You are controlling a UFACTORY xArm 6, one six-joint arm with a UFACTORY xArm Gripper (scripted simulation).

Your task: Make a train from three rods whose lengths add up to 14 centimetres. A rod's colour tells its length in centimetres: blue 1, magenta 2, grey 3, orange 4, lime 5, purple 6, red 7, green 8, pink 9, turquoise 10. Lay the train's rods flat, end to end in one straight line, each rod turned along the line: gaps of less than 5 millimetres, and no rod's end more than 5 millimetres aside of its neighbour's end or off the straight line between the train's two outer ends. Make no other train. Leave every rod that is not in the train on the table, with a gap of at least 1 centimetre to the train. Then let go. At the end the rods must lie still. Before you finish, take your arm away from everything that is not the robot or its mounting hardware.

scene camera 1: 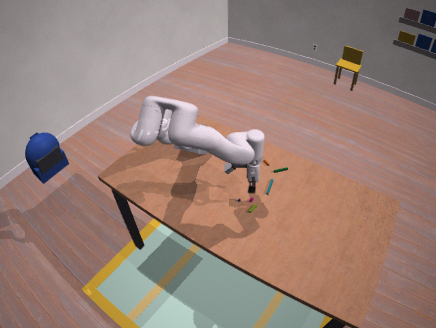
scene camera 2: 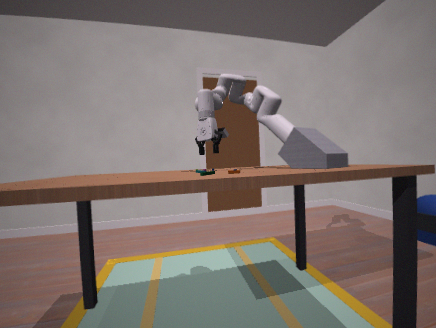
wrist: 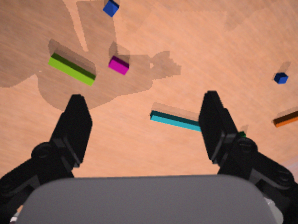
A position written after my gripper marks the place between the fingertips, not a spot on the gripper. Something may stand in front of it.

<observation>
I see my gripper (scene camera 2: 208,154).
My gripper shows as well in the wrist view (wrist: 144,106).
</observation>
